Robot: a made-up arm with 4 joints. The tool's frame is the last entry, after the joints. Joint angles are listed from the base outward.
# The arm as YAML. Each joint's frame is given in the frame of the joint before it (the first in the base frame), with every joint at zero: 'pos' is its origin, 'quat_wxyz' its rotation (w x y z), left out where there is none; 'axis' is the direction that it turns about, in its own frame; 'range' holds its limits. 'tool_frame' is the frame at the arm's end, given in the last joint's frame.
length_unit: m
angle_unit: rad
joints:
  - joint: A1
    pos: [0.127, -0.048, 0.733]
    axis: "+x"
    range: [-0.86, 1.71]
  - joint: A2
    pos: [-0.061, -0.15, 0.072]
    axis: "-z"
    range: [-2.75, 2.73]
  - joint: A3
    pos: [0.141, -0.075, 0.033]
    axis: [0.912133, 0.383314, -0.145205]
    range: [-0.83, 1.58]
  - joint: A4
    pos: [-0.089, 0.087, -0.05]
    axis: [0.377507, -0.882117, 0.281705]
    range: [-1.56, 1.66]
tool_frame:
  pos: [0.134, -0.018, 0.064]
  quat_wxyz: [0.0, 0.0, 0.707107, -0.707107]
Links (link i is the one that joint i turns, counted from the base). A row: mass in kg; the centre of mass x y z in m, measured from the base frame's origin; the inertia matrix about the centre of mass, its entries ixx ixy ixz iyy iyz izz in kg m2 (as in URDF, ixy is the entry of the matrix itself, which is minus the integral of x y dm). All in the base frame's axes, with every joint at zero. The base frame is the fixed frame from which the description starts. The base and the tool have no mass.
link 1: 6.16; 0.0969 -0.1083 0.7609; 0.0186 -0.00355 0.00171 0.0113 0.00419 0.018
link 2: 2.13; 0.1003 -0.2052 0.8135; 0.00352 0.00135 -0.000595 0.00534 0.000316 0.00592
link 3: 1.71; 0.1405 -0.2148 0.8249; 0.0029 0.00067 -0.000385 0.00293 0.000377 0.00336
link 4: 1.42; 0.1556 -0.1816 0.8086; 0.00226 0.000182 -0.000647 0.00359 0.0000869 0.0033
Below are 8 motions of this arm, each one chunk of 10 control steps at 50 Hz.
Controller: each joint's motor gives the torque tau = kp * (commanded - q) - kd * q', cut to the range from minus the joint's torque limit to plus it. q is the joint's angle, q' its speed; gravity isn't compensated. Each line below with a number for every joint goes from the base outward.
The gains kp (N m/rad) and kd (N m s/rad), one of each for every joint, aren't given. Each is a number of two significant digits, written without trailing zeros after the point. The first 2 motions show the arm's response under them.
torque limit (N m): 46 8.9 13 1.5
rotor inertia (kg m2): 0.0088 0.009 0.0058 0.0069
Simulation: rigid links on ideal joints. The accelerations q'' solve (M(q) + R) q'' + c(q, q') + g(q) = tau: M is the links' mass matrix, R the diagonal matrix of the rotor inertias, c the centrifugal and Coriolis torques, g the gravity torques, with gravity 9.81 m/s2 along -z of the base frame. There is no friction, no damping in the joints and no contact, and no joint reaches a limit. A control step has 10 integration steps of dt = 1/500 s. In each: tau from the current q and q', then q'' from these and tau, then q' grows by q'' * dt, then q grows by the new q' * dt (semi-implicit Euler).
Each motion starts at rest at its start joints. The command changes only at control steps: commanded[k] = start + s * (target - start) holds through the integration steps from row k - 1 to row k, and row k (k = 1, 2, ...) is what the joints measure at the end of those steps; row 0 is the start. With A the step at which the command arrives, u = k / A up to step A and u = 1 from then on. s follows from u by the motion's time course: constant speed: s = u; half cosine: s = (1 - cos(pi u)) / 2; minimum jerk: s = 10 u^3 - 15 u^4 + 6 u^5; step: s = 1 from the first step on.
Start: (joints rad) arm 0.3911 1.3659 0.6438 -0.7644
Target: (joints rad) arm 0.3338 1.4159 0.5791 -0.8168
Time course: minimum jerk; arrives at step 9
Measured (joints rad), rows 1 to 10:
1: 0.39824 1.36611 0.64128 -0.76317
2: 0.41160 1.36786 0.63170 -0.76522
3: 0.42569 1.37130 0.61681 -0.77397
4: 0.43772 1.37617 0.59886 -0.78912
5: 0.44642 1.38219 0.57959 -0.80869
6: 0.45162 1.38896 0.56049 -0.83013
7: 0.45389 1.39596 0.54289 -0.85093
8: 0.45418 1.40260 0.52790 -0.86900
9: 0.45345 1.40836 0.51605 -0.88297
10: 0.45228 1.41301 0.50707 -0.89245
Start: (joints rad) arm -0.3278 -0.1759 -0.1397 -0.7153
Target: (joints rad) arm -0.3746 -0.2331 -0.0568 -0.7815
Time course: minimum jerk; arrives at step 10
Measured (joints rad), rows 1 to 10:
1: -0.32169 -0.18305 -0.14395 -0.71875
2: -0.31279 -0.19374 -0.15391 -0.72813
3: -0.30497 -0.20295 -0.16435 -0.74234
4: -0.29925 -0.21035 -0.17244 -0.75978
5: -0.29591 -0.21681 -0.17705 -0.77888
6: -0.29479 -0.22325 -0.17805 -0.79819
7: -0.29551 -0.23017 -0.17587 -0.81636
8: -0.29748 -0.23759 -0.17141 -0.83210
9: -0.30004 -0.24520 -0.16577 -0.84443
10: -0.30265 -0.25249 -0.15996 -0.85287
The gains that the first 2 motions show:
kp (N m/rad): 150 21 24 4.5
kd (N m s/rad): 15 1.9 2.4 0.34
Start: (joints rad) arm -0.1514 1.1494 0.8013 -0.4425
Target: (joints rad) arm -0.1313 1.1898 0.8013 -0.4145
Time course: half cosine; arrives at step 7
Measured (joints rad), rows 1 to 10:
1: -0.14595 1.14853 0.79476 -0.44331
2: -0.13468 1.14772 0.78153 -0.44998
3: -0.12121 1.14815 0.76625 -0.46294
4: -0.10743 1.15019 0.75127 -0.47949
5: -0.09431 1.15377 0.73767 -0.49654
6: -0.08239 1.15850 0.72590 -0.51188
7: -0.07200 1.16373 0.71603 -0.52437
8: -0.06332 1.16880 0.70798 -0.53375
9: -0.05630 1.17328 0.70162 -0.54017
10: -0.05077 1.17699 0.69674 -0.54397

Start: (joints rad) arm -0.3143 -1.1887 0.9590 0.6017
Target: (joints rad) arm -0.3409 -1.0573 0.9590 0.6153
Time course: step
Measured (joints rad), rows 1 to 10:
1: -0.31476 -1.17889 0.94963 0.59444
2: -0.31390 -1.16345 0.93685 0.58059
3: -0.31236 -1.14810 0.92541 0.56628
4: -0.31074 -1.13457 0.91587 0.55407
5: -0.30929 -1.12336 0.90806 0.54462
6: -0.30807 -1.11445 0.90167 0.53775
7: -0.30707 -1.10757 0.89644 0.53299
8: -0.30628 -1.10237 0.89213 0.52981
9: -0.30566 -1.09852 0.88858 0.52773
10: -0.30518 -1.09572 0.88564 0.52639

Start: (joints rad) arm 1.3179 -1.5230 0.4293 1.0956
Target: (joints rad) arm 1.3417 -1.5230 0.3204 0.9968
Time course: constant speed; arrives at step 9
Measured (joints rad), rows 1 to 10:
1: 1.32474 -1.52186 0.42698 1.09751
2: 1.33472 -1.51889 0.41766 1.10691
3: 1.34440 -1.51550 0.40475 1.12076
4: 1.35313 -1.51238 0.39080 1.13501
5: 1.36077 -1.50973 0.37690 1.14686
6: 1.36740 -1.50759 0.36343 1.15477
7: 1.37314 -1.50591 0.35049 1.15825
8: 1.37813 -1.50465 0.33801 1.15749
9: 1.38252 -1.50374 0.32593 1.15306
10: 1.38620 -1.50316 0.31513 1.14668

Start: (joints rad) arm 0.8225 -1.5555 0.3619 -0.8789
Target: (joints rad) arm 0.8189 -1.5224 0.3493 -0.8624
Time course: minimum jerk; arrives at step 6
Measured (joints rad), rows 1 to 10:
1: 0.83034 -1.55564 0.35734 -0.88415
2: 0.84097 -1.55516 0.34520 -0.89673
3: 0.85031 -1.55317 0.33084 -0.91365
4: 0.85785 -1.54935 0.31711 -0.93141
5: 0.86378 -1.54412 0.30514 -0.94751
6: 0.86845 -1.53837 0.29533 -0.96075
7: 0.87213 -1.53292 0.28761 -0.97083
8: 0.87502 -1.52816 0.28172 -0.97789
9: 0.87727 -1.52422 0.27733 -0.98233
10: 0.87903 -1.52107 0.27411 -0.98467

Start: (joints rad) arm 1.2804 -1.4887 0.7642 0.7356
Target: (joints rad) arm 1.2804 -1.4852 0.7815 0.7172
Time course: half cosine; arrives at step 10
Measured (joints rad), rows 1 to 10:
1: 1.28722 -1.48678 0.76181 0.73685
2: 1.29747 -1.48165 0.75385 0.74506
3: 1.30724 -1.47566 0.74465 0.75879
4: 1.31560 -1.46995 0.73669 0.77465
5: 1.32245 -1.46485 0.73075 0.78994
6: 1.32790 -1.46044 0.72678 0.80297
7: 1.33218 -1.45668 0.72448 0.81299
8: 1.33549 -1.45352 0.72342 0.81992
9: 1.33803 -1.45091 0.72322 0.82411
10: 1.33996 -1.44879 0.72348 0.82615

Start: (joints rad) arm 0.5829 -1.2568 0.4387 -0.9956
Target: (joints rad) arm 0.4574 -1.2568 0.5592 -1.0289
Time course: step
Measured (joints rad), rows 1 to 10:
1: 0.57606 -1.25342 0.43788 -1.00706
2: 0.56711 -1.24859 0.43941 -1.03098
3: 0.55936 -1.24431 0.44170 -1.05824
4: 0.55303 -1.24091 0.44356 -1.08387
5: 0.54796 -1.23829 0.44480 -1.10560
6: 0.54391 -1.23632 0.44553 -1.12268
7: 0.54069 -1.23484 0.44593 -1.13522
8: 0.53811 -1.23372 0.44613 -1.14380
9: 0.53605 -1.23286 0.44623 -1.14920
10: 0.53440 -1.23221 0.44629 -1.15219

